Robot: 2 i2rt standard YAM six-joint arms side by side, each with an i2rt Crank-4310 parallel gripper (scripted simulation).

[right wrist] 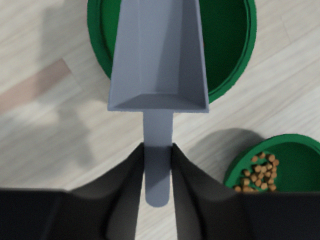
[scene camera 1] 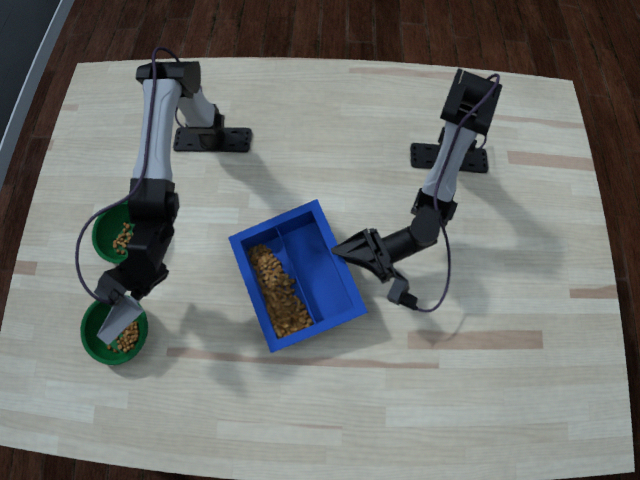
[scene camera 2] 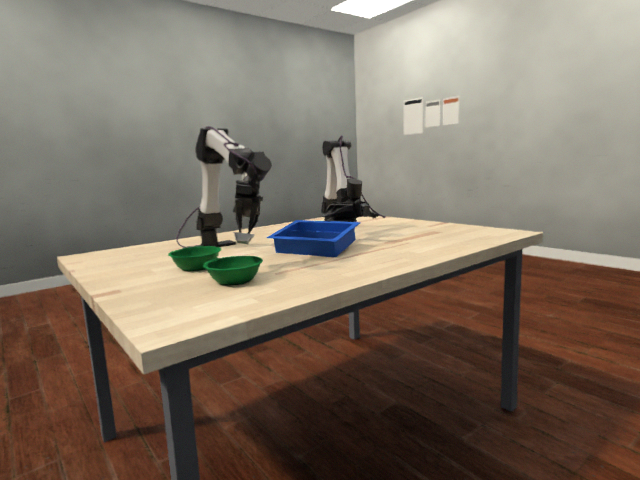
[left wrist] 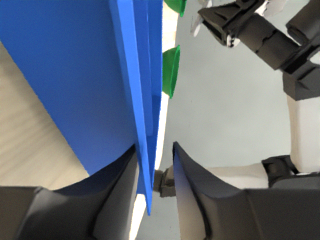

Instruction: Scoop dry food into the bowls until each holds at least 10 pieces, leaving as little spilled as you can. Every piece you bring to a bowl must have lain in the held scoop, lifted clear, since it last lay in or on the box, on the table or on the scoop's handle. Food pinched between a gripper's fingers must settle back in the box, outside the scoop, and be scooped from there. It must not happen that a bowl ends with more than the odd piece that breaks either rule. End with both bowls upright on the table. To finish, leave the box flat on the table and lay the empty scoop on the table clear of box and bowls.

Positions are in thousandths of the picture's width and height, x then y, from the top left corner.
blue box: scene camera 1 507, 609; scene camera 2 496, 497; left wrist 311, 323; not seen in the right wrist view (out of frame)
